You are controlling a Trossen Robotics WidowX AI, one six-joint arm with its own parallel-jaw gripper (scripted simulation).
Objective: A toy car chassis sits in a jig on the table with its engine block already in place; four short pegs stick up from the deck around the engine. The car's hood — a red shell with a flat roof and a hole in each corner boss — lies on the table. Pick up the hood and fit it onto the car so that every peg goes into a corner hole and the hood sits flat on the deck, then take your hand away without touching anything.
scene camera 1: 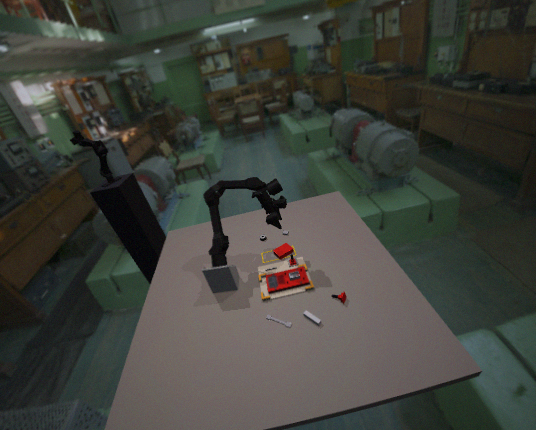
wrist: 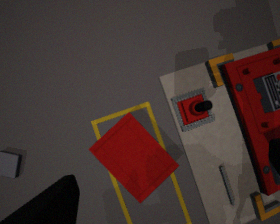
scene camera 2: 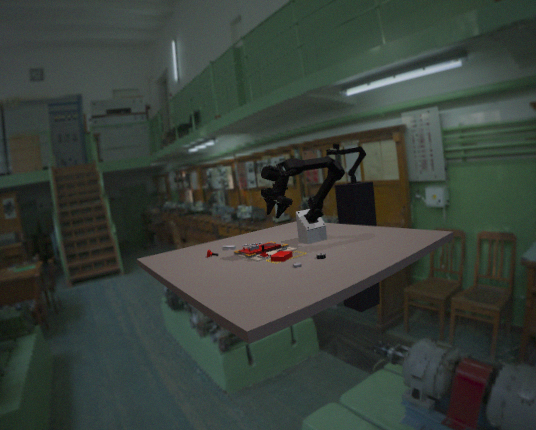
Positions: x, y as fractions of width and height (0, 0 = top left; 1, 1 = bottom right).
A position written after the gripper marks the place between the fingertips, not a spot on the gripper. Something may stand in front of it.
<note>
The gripper (wrist: 0.62, 0.75) is open, holding nothing. Further things: a red hood (wrist: 0.49, 0.73).
</note>
